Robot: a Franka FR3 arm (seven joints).
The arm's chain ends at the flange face. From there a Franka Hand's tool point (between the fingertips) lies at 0.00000 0.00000 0.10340 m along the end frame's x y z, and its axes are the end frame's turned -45 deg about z.
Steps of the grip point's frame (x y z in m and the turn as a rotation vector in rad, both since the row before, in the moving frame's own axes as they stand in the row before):
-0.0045 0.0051 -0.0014 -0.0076 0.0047 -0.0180
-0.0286 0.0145 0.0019 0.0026 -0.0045 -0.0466
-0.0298 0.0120 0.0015 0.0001 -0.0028 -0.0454
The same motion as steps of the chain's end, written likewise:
-0.0005 0.0066 -0.0014 -0.0021 0.0087 -0.0180
-0.0095 0.0303 0.0019 -0.0013 -0.0050 -0.0466
-0.0124 0.0294 0.0015 -0.0019 -0.0021 -0.0454

